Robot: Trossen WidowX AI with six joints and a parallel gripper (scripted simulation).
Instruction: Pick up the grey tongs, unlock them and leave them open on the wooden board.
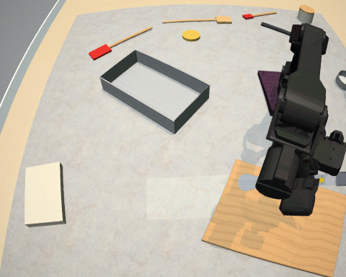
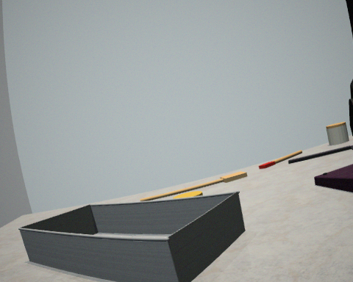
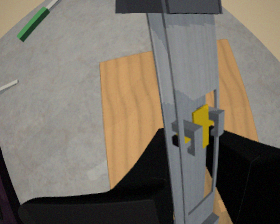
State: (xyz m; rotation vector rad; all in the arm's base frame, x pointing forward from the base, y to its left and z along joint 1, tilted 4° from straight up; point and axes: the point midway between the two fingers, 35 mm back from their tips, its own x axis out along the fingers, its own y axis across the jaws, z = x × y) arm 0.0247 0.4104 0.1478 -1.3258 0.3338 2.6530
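Now: gripper tip 4 cm below the yellow lock piece. The rest, counted from my gripper tip: wooden board: 2 cm ahead, 1 cm to the left, 16 cm below; cream block: 66 cm ahead, 5 cm to the left, 16 cm below; roasting tin: 43 cm ahead, 36 cm to the right, 14 cm below.
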